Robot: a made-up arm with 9 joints. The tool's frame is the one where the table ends. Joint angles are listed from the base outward.
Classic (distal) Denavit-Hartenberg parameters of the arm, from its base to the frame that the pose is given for. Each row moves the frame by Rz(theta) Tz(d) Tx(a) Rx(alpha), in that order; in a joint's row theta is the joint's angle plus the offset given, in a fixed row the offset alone. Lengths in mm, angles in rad.
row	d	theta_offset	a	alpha
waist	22	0	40	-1.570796
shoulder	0	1.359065	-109.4	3.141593
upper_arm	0	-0.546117	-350.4	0
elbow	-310	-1.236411	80	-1.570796
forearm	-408	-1.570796	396	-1.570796
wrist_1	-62	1.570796	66	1.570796
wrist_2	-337	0	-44	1.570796
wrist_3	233	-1.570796	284	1.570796
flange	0	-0.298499	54.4	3.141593
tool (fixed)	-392	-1.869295	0	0
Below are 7 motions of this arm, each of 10 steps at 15 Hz.
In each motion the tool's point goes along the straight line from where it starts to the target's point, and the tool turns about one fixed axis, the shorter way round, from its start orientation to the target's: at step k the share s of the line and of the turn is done. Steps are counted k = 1, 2, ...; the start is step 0. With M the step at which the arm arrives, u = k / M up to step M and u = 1 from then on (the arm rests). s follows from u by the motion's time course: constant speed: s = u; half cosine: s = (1 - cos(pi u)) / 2; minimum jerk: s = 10 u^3 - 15 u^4 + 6 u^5.
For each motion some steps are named. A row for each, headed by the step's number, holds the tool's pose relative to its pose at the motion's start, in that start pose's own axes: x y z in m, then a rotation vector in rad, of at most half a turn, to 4 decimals.
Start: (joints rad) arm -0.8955 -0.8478 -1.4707 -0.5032 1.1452 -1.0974 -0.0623 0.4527 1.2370
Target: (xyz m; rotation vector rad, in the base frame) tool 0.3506 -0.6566 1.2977 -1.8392 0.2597 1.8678
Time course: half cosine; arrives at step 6
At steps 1, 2, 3, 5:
1: 0.0048 -0.0172 0.0598 0.0090 0.0640 0.0002
2: 0.0178 -0.0644 0.2230 0.0335 0.2387 0.0007
3: 0.0356 -0.1287 0.4460 0.0671 0.4774 0.0013
5: 0.0663 -0.2402 0.8323 0.1251 0.8908 0.0025

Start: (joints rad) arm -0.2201 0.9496 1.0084 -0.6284 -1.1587 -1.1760 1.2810 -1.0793 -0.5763
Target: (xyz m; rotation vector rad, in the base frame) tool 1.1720 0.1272 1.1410 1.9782 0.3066 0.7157
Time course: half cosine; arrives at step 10
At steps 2, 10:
2: -0.0020 -0.0117 0.0575 0.1545 0.0166 0.0481
10: -0.0209 -0.1228 0.6020 1.6178 0.1733 0.5034

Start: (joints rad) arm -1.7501 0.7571 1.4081 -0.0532 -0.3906 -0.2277 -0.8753 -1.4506 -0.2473
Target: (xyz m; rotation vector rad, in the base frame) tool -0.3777 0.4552 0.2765 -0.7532 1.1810 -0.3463
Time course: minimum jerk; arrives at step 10
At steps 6, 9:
6: -0.1828 0.2411 -0.1927 -0.0094 -0.1054 0.1608
9: -0.2655 0.3502 -0.2800 -0.0136 -0.1532 0.2335

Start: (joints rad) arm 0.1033 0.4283 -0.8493 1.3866 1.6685 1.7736 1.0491 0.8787 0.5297
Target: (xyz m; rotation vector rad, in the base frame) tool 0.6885 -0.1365 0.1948 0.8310 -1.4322 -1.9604
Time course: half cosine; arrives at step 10
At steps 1, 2, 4, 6, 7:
1: 0.0181 -0.0001 0.0134 0.0381 -0.0028 -0.0396
2: 0.0708 -0.0003 0.0525 0.1488 -0.0109 -0.1544
4: 0.2562 -0.0012 0.1898 0.5384 -0.0393 -0.5585
6: 0.4854 -0.0023 0.3596 1.0199 -0.0744 -1.0580
7: 0.5888 -0.0027 0.4361 1.2371 -0.0903 -1.2833

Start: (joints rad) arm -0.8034 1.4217 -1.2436 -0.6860 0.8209 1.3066 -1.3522 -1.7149 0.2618
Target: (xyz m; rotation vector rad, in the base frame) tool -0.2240 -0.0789 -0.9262 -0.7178 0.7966 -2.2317
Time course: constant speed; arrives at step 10
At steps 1, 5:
1: -0.0107 -0.0868 -0.0234 -0.0655 0.0077 -0.0285
5: -0.0535 -0.4341 -0.1171 -0.3276 0.0385 -0.1427

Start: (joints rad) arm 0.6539 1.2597 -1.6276 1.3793 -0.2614 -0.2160 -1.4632 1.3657 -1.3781
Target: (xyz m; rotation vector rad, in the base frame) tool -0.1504 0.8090 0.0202 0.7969 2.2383 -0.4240
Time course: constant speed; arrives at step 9
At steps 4, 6, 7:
4: -0.1229 -0.1030 -0.0436 -0.1276 0.1192 -0.0928
6: -0.1843 -0.1545 -0.0654 -0.1914 0.1788 -0.1392
7: -0.2150 -0.1802 -0.0763 -0.2233 0.2086 -0.1623

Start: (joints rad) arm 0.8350 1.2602 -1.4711 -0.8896 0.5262 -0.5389 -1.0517 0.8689 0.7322
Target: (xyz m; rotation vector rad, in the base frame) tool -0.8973 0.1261 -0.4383 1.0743 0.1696 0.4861
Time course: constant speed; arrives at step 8
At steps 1, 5, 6, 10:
1: 0.0310 0.0332 -0.0125 -0.0663 -0.0153 -0.1333
5: 0.1549 0.1661 -0.0627 -0.3314 -0.0765 -0.6665
6: 0.1858 0.1993 -0.0752 -0.3976 -0.0918 -0.7998
10: 0.2478 0.2657 -0.1003 -0.5302 -0.1225 -1.0665

